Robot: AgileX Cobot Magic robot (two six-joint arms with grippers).
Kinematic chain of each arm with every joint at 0, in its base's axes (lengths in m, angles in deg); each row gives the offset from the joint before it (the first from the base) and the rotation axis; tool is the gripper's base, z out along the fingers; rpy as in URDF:
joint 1: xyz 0 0 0.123 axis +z
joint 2: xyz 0 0 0 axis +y
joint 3: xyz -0.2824 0 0.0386 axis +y
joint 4: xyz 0.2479 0 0.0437 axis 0.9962 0 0.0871
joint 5: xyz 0 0 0 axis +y
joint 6: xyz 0.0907 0 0.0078 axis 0.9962 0 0.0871
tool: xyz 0 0 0 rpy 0 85 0
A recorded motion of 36 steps. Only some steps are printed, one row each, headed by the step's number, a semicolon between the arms.
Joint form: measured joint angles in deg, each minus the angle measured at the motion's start. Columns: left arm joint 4, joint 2, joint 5, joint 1, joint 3, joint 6; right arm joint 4, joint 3, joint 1, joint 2, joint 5, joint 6.
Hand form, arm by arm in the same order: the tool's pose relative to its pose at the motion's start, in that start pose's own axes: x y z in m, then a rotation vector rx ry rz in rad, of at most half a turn. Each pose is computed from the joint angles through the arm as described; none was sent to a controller.
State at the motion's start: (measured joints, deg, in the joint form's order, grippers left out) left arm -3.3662 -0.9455 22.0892 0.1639 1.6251 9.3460; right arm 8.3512 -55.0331 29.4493 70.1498 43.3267 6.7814
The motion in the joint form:
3: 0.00 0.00 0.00 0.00 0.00 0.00; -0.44 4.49 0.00 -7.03 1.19 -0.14
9: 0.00 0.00 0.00 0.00 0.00 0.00; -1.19 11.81 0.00 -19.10 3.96 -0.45
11: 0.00 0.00 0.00 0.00 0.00 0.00; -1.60 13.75 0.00 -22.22 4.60 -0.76
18: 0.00 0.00 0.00 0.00 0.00 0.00; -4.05 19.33 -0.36 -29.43 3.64 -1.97
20: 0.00 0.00 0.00 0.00 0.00 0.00; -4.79 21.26 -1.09 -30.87 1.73 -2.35
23: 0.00 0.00 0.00 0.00 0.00 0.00; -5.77 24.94 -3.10 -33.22 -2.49 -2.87
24: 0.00 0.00 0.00 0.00 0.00 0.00; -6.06 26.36 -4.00 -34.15 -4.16 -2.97
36: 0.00 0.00 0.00 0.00 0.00 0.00; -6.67 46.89 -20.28 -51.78 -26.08 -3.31
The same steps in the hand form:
3: 0.0000 0.0000 0.0000 0.0000 0.0000 0.0000; 0.0230 -0.0034 -0.0211 -0.0019 -0.0231 -0.0123
9: 0.0000 0.0000 0.0000 0.0000 0.0000 0.0000; 0.0655 -0.0106 -0.0499 -0.0039 -0.0569 -0.0346
11: 0.0000 0.0000 0.0000 0.0000 0.0000 0.0000; 0.0770 -0.0131 -0.0553 -0.0011 -0.0666 -0.0466
18: 0.0000 0.0000 0.0000 0.0000 0.0000 0.0000; 0.1036 -0.0224 -0.0611 0.0287 -0.1159 -0.0930
20: 0.0000 0.0000 0.0000 0.0000 0.0000 0.0000; 0.1089 -0.0264 -0.0591 0.0441 -0.1437 -0.0984
23: 0.0000 0.0000 0.0000 0.0000 0.0000 0.0000; 0.1177 -0.0344 -0.0540 0.0749 -0.2003 -0.0936
24: 0.0000 0.0000 0.0000 0.0000 0.0000 0.0000; 0.1211 -0.0375 -0.0521 0.0870 -0.2234 -0.0880
36: 0.0000 0.0000 0.0000 0.0000 0.0000 0.0000; 0.1802 -0.0753 -0.0303 0.2820 -0.5927 0.0598

